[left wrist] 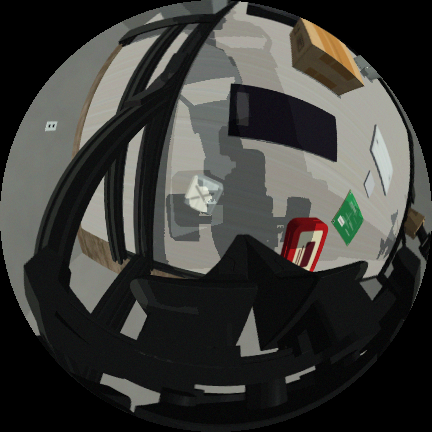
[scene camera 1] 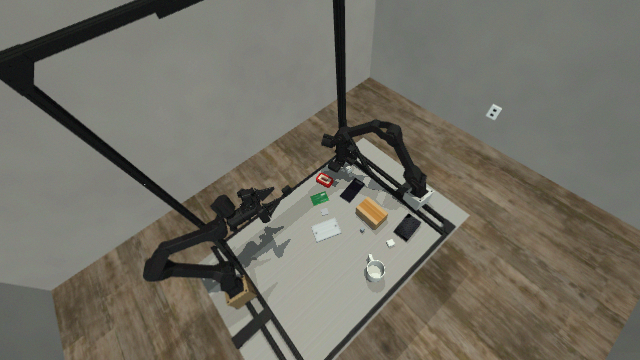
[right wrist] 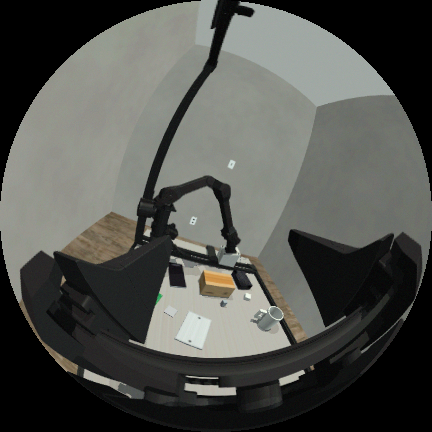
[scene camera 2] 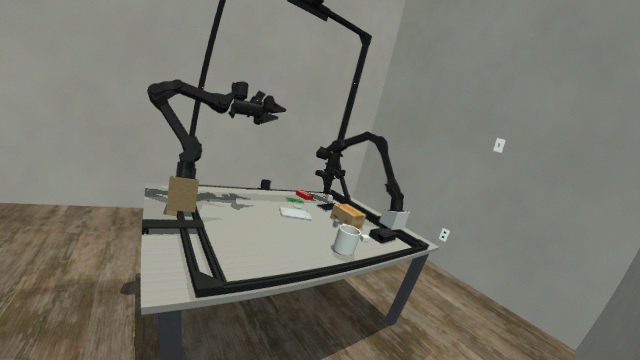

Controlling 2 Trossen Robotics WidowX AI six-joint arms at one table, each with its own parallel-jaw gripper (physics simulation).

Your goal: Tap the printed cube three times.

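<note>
The printed cube (scene camera 1: pixel 349 169) (scene camera 2: pixel 329 198) (left wrist: pixel 202 194) is small and pale, with a dark letter-like mark. It stands on the table near the frame rail, beside the red box (scene camera 1: pixel 324 180) (scene camera 2: pixel 304 194) (left wrist: pixel 305 245). My left gripper (scene camera 1: pixel 334 168) (scene camera 2: pixel 327 192) (left wrist: pixel 241 239) is shut and empty, pointing down close to the cube. In the left wrist view its tips show apart from the cube, below and to the right of it in the picture. My right gripper (scene camera 1: pixel 278 194) (scene camera 2: pixel 281 114) is open and empty, high above the table's far-left part.
A black phone (scene camera 1: pixel 352 190) (left wrist: pixel 282 121) and green board (scene camera 1: pixel 319 198) (left wrist: pixel 348 217) lie near the cube. Farther off are a wooden block (scene camera 1: pixel 371 213) (scene camera 2: pixel 348 215), a white plate (scene camera 1: pixel 326 230) (right wrist: pixel 193 330), a mug (scene camera 1: pixel 375 270) (scene camera 2: pixel 346 240) and a black box (scene camera 1: pixel 407 227). Black rails edge the table.
</note>
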